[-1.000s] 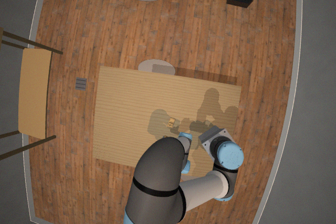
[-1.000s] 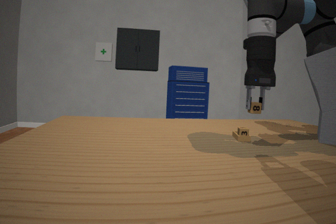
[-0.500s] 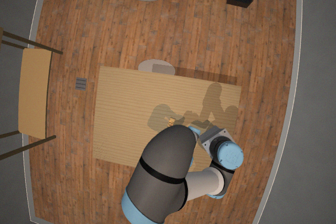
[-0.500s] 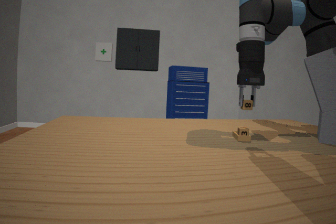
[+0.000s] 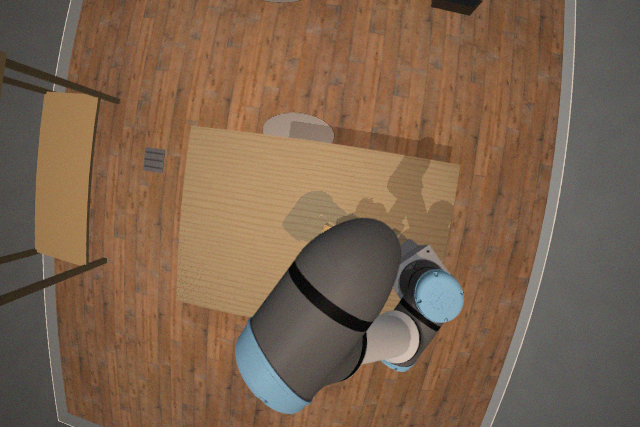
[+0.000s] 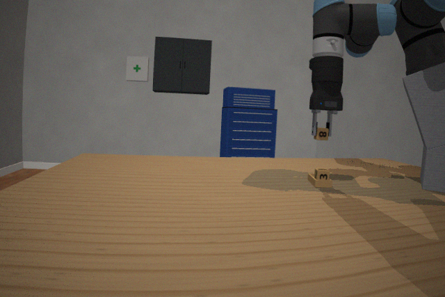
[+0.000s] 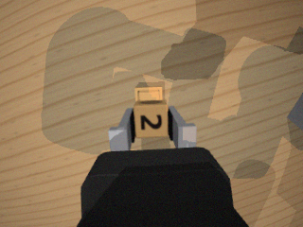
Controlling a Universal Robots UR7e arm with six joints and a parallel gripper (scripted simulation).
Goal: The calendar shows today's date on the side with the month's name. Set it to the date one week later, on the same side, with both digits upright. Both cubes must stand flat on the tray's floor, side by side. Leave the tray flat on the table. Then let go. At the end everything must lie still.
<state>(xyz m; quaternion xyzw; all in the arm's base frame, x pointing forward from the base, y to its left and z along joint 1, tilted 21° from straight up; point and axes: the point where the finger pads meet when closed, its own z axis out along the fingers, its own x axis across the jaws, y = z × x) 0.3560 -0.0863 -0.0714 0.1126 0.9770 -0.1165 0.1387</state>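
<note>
Now: hand 2 cm to the right of the wooden calendar tray and 13 cm above it. Round my hand: wooden date cube (1 cm below).
</note>
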